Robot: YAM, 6 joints.
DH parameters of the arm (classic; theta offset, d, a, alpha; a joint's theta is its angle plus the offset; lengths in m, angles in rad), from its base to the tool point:
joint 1: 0 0.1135 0.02 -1.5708
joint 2: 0 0 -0.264 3.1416
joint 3: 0.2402 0 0.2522 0
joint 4: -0.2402 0 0.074 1.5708
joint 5: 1.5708 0 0 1.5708
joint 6: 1.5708 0.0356 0 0
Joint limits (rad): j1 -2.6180..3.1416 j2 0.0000..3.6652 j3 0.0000..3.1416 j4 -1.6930..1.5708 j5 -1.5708..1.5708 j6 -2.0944..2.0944
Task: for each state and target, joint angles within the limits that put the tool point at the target. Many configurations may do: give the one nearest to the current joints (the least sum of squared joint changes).
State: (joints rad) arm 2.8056 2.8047 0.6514 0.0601 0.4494 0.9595
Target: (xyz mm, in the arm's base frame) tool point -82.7 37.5 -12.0
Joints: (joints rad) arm 2.9123 2.2342 0.3061 -0.2999 0.5211 0.9595
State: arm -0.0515 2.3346 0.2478 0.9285 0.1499 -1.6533
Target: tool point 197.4 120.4 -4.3
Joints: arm 0.5565 2.1739 0.3242 0.9870 0.0574 -1.6533
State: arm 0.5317 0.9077 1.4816 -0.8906 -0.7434 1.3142
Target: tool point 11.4 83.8 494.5
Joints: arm 1.0984 0.8172 1.5304 -0.8928 -0.9044 1.3142
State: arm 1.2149 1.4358 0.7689 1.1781 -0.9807 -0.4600
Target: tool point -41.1 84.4 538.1
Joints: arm 1.6901 0.9360 1.1925 1.2759 -1.0435 -0.4600
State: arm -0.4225 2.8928 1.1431 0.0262 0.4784 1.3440
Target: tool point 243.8 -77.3 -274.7
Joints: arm -0.2498 3.2594 1.4075 0.1254 0.4230 1.3440
